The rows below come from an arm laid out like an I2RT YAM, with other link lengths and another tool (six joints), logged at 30 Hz.
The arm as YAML. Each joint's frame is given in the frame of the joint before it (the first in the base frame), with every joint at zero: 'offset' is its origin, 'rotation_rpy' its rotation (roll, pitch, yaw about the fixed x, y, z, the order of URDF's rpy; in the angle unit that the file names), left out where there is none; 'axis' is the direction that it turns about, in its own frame. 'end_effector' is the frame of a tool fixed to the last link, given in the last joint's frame.
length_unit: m
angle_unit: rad
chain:
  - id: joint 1
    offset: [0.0, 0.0, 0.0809]
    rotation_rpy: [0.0, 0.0, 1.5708]
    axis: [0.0, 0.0, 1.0]
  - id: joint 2
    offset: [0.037, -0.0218, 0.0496]
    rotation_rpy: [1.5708, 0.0, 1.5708]
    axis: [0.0, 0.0, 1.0]
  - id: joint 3
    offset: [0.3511, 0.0, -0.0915]
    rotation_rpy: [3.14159, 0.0, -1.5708]
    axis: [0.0, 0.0, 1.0]
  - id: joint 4
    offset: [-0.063, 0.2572, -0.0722]
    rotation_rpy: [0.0, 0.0, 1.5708]
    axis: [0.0, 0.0, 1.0]
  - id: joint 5
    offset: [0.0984, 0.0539, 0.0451]
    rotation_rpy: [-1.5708, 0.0, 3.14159]
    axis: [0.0, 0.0, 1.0]
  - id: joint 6
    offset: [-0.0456, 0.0, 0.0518]
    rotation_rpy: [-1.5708, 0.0, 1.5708]
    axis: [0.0, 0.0, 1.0]
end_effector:
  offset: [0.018, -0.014, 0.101]
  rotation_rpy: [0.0, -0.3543, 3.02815]
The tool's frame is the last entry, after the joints.
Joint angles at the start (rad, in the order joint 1, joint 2, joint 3, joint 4, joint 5, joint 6):
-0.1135, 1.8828, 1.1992, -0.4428, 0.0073, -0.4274
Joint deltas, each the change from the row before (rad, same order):
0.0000, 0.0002, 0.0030, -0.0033, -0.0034, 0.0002
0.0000, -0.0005, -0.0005, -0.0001, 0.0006, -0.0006
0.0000, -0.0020, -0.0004, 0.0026, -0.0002, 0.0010
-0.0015, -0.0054, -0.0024, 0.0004, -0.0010, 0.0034
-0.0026, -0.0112, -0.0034, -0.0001, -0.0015, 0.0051
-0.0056, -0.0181, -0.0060, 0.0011, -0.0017, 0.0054
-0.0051, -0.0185, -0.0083, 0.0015, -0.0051, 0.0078
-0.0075, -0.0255, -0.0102, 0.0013, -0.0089, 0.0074
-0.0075, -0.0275, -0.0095, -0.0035, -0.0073, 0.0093
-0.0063, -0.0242, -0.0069, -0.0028, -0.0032, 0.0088
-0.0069, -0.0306, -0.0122, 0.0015, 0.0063, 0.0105
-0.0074, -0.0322, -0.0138, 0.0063, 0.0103, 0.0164
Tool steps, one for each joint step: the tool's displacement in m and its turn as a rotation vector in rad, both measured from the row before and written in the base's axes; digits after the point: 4 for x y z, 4 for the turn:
0.0003, 0.0005, 0.0006, 0.0032, 0.0001, 0.0013
-0.0002, -0.0001, 0.0000, -0.0008, 0.0002, 0.0003
0.0005, 0.0000, 0.0010, 0.0001, -0.0042, -0.0008
-0.0007, -0.0004, 0.0016, 0.0020, -0.0037, -0.0041
-0.0012, -0.0007, 0.0038, 0.0027, -0.0081, -0.0065
-0.0021, -0.0020, 0.0060, 0.0023, -0.0136, -0.0097
-0.0027, -0.0011, 0.0054, 0.0066, -0.0126, -0.0097
-0.0037, -0.0015, 0.0077, 0.0091, -0.0179, -0.0098
-0.0047, -0.0015, 0.0081, 0.0088, -0.0157, -0.0121
-0.0038, -0.0016, 0.0075, 0.0050, -0.0152, -0.0123
-0.0050, -0.0030, 0.0085, -0.0030, -0.0194, -0.0191
-0.0048, -0.0037, 0.0090, -0.0039, -0.0242, -0.0268

